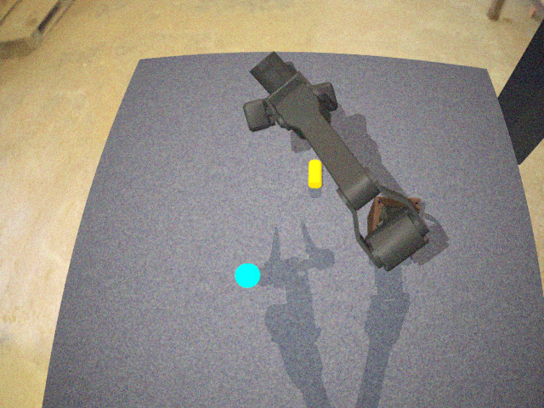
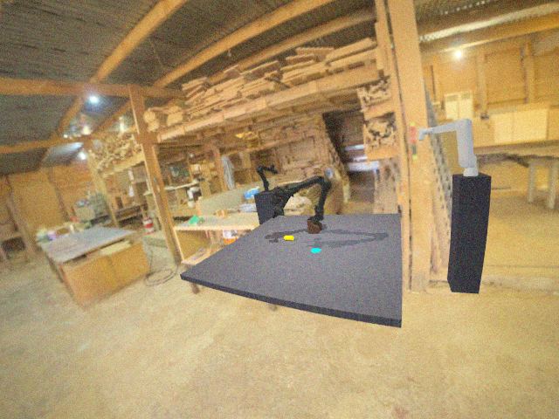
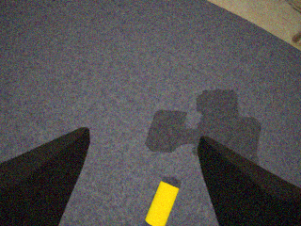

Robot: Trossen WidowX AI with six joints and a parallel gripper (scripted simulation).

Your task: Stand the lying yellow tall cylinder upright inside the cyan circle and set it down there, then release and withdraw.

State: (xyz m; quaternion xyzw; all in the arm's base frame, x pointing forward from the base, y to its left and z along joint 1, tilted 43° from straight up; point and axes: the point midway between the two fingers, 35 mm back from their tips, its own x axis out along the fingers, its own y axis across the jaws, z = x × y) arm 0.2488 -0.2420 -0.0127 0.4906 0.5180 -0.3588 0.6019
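Right now my gripper tip is 7 cm past the yellow tall cylinder, 6 cm to the right of it and 20 cm above it. From my gripper tip the other things lie so: cyan circle 8 cm ahead, 33 cm to the left, 21 cm below.
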